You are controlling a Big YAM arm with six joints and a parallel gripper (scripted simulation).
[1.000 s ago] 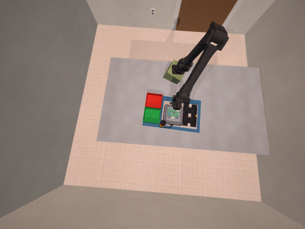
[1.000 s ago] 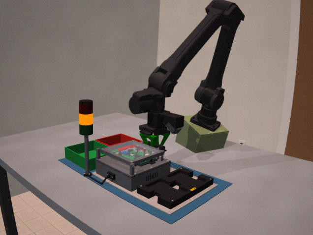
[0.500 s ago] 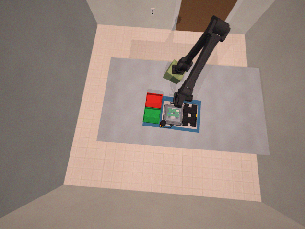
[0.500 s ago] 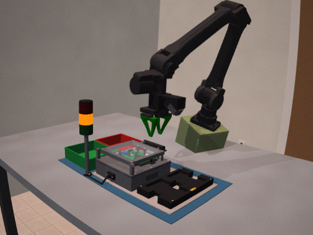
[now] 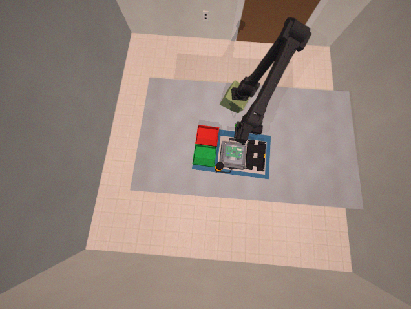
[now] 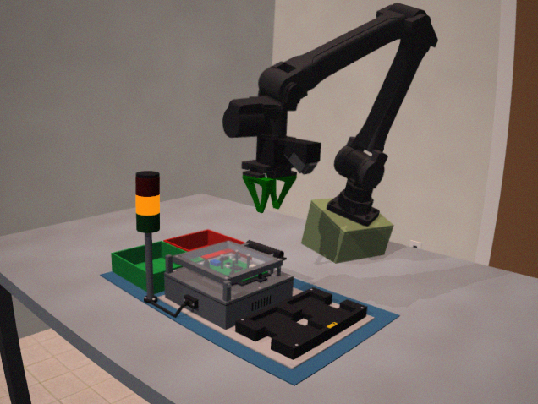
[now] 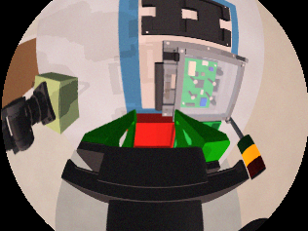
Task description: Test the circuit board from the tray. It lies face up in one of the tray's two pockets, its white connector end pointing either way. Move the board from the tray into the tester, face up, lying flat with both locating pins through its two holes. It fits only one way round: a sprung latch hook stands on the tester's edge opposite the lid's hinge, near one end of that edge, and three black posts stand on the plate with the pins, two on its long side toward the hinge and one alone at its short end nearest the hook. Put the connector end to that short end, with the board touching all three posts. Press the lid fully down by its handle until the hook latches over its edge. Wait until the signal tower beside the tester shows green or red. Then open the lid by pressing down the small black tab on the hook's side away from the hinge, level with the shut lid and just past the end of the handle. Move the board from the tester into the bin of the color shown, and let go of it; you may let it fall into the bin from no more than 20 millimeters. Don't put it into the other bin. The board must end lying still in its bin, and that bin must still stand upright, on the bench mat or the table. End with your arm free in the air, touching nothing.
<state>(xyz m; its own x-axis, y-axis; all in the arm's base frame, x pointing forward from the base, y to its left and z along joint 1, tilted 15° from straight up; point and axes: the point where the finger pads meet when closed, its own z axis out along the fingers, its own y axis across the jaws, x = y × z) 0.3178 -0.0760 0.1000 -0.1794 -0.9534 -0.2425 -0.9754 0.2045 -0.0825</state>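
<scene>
My gripper is now 40 mm short of the latch hook, 50 mm to the right of it and 90 mm above it. The rest, counted from my hand: tester plate: 100 mm ahead, 10 mm to the right, 110 mm below; red bin: 50 mm behind, 190 mm to the right, 160 mm below; clear lid: 90 mm ahead, 20 mm to the right, 90 mm below.
</scene>
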